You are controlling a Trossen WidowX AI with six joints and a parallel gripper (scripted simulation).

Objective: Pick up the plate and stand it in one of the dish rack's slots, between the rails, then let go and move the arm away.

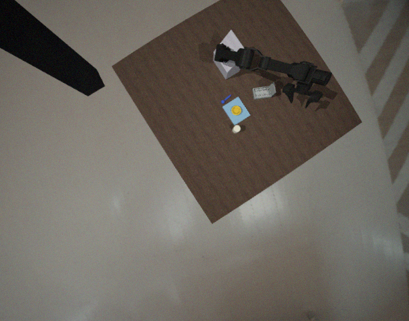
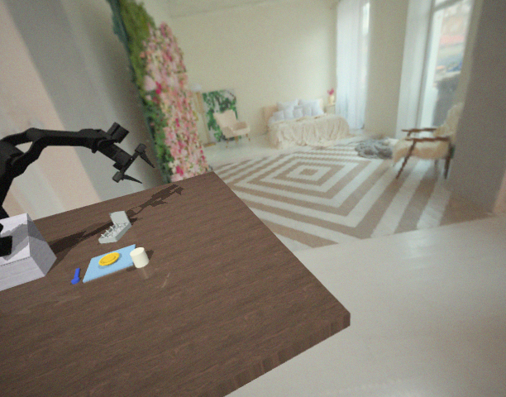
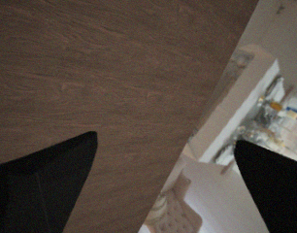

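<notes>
Now: the yellow plate 260 mm to the right of my gripper tip, 190 mm below it and 170 mm behind it. From my gripper tip the other things lie so: light blue mat 260 mm to the right, 200 mm below, 170 mm behind; then cream cup 330 mm to the right, 180 mm below, 60 mm behind; then dish rack 200 mm behind, 180 mm below, 50 mm to the right.
</notes>
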